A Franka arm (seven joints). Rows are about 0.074 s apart.
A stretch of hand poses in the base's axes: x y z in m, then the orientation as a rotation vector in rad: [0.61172, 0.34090, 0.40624, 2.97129, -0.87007, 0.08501]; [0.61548, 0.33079, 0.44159, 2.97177, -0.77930, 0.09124]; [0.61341, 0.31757, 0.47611, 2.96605, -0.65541, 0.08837]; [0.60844, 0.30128, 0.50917, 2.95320, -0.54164, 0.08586]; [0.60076, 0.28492, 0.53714, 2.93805, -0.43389, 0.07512]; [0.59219, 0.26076, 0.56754, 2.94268, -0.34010, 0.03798]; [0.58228, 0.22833, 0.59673, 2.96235, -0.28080, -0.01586]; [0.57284, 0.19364, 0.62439, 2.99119, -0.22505, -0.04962]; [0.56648, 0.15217, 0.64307, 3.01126, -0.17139, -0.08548]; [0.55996, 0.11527, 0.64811, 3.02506, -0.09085, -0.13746]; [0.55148, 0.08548, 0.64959, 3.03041, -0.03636, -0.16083]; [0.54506, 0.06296, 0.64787, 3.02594, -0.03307, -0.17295]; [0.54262, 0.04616, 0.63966, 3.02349, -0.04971, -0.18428]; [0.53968, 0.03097, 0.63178, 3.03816, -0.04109, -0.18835]
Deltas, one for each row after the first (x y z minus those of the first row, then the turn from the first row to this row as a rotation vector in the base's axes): [0.00376, -0.01011, 0.03535, -0.02509, 0.00397, 0.05616]; [0.00169, -0.02333, 0.06987, -0.05977, 0.01708, 0.13294]; [-0.00328, -0.03962, 0.10293, -0.09500, 0.02991, 0.20379]; [-0.01096, -0.05598, 0.13090, -0.12648, 0.04737, 0.27182]; [-0.01953, -0.08014, 0.16130, -0.12926, 0.07538, 0.33389]; [-0.02944, -0.11257, 0.19049, -0.10753, 0.10774, 0.37464]; [-0.03888, -0.14726, 0.21815, -0.07877, 0.12362, 0.41381]; [-0.04524, -0.18873, 0.23683, -0.05644, 0.14260, 0.45031]; [-0.05176, -0.22563, 0.24187, -0.03653, 0.17379, 0.50343]; [-0.06024, -0.25542, 0.24335, -0.02805, 0.18820, 0.53916]; [-0.06666, -0.27794, 0.24163, -0.02955, 0.19725, 0.54090]; [-0.06910, -0.29474, 0.23342, -0.02861, 0.20466, 0.52961]; [-0.07204, -0.30993, 0.22554, -0.01382, 0.20273, 0.53594]
